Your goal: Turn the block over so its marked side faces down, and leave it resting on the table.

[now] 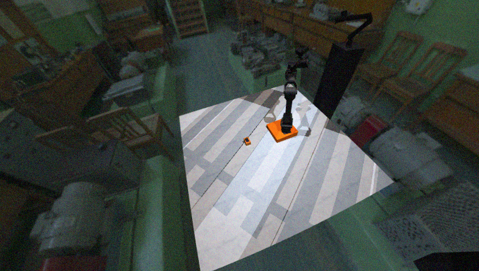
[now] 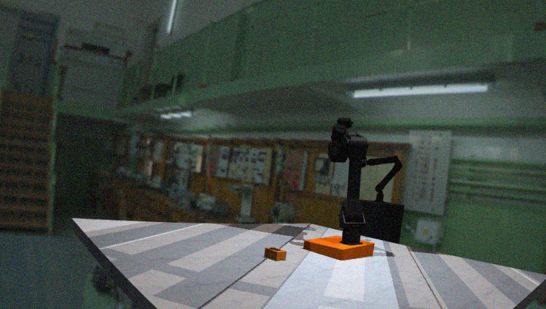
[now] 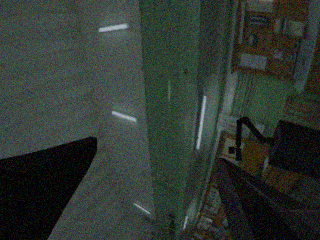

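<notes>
Now: the orange block 59 cm ahead of my gripper tip, 34 cm to the left of it and 49 cm below it.
</notes>
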